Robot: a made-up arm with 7 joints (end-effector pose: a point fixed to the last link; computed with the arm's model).
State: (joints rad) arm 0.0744 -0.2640 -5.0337 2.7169 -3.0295 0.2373 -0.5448
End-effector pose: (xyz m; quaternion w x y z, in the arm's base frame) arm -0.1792 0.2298 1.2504 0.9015 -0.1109 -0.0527 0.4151
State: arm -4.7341 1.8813 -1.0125 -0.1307 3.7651 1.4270 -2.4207
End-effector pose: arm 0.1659 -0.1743 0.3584 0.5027 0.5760 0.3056 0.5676
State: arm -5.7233 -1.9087 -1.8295 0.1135 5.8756 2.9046 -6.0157
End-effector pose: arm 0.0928 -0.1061 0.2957 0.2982 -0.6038 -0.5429 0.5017
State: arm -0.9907 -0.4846 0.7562 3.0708 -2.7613 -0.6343 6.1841
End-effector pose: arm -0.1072 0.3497 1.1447 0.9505 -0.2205 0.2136 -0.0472
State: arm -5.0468 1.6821 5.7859 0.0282 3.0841 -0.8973 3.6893
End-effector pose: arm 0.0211 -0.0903 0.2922 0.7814 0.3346 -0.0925 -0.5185
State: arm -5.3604 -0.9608 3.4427 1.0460 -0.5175 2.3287 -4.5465
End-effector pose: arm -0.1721 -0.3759 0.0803 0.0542 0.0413 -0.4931 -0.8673
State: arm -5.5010 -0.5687 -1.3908 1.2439 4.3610 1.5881 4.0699
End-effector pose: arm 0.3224 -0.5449 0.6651 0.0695 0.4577 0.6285 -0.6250
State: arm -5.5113 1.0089 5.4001 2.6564 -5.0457 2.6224 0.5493
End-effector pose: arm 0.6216 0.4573 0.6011 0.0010 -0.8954 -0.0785 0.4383
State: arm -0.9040 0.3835 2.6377 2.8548 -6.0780 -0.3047 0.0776
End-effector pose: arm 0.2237 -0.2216 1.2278 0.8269 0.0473 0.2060 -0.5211
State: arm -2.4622 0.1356 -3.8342 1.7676 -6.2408 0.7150 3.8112
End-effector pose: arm 0.5422 -0.0599 1.0024 0.4981 0.3057 0.7780 0.2306
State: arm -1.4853 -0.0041 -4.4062 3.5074 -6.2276 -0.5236 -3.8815
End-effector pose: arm -0.2539 -0.1075 1.1270 0.8940 0.2306 -0.3623 -0.1283
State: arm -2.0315 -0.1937 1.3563 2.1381 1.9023 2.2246 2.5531
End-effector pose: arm 0.4288 -0.0397 1.0817 0.3079 -0.4477 0.6610 0.5175
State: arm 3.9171 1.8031 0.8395 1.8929 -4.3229 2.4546 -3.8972
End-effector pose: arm -0.1380 -0.6851 -0.0057 0.8520 -0.0780 -0.1283 0.5016
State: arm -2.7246 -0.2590 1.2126 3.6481 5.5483 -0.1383 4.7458
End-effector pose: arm 0.2053 0.3865 1.0567 0.8857 -0.3763 0.0211 -0.2709
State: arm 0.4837 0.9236 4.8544 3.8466 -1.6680 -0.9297 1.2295
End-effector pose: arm 0.3667 0.5175 0.7096 0.3755 -0.0550 0.8006 0.4637
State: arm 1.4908 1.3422 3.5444 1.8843 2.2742 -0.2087 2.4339
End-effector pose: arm 0.1981 0.4343 1.0192 0.9926 0.0333 0.1164 0.0018
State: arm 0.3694 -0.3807 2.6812 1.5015 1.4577 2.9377 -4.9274
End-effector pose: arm -0.5988 -0.0843 0.6067 0.8132 0.1417 0.5593 -0.0761
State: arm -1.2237 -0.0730 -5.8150 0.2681 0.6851 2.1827 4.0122
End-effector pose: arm 0.2090 -0.1082 0.3221 0.7667 -0.4954 -0.3090 -0.2670
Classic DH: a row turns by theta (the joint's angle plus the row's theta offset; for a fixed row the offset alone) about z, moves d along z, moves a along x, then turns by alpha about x. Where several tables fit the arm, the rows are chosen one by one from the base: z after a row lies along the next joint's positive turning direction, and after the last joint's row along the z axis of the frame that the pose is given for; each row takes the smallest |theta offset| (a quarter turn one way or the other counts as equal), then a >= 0, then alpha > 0; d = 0 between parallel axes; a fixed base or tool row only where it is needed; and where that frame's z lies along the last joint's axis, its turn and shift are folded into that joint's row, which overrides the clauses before.
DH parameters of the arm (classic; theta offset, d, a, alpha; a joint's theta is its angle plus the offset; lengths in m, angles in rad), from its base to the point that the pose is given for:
joint 1: 0 0.3626 0 -1.5708
joint 2: 0 0 0 1.5708
joint 3: 0 0.3795 0.0831 1.5708
joint 4: 0 0 0.1015 1.5708
joint 5: 0 0.4487 0 1.5708
joint 6: 0 0 0.0645 -1.5708
joint 7: 0 0.0824 0 0

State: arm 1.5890 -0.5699 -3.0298 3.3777 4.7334 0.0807 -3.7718
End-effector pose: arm 0.0478 -0.3478 1.1804 0.2434 -0.0065 -0.1794 0.9532
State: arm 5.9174 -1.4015 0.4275 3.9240 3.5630 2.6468 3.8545
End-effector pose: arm -0.6009 0.0420 0.1658 0.1810 0.6210 -0.1119 0.7543
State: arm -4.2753 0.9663 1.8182 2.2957 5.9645 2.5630 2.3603
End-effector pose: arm -0.5627 0.2958 0.7914 0.3650 0.7293 0.5772 0.0417
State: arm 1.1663 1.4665 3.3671 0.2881 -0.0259 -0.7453 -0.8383
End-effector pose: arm 0.0672 -0.0835 0.7602 0.9340 0.3286 -0.0662 0.1238
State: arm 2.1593 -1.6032 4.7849 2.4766 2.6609 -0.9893 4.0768
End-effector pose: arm 0.6966 -0.4130 0.3160 0.5793 -0.5557 0.5916 -0.0748
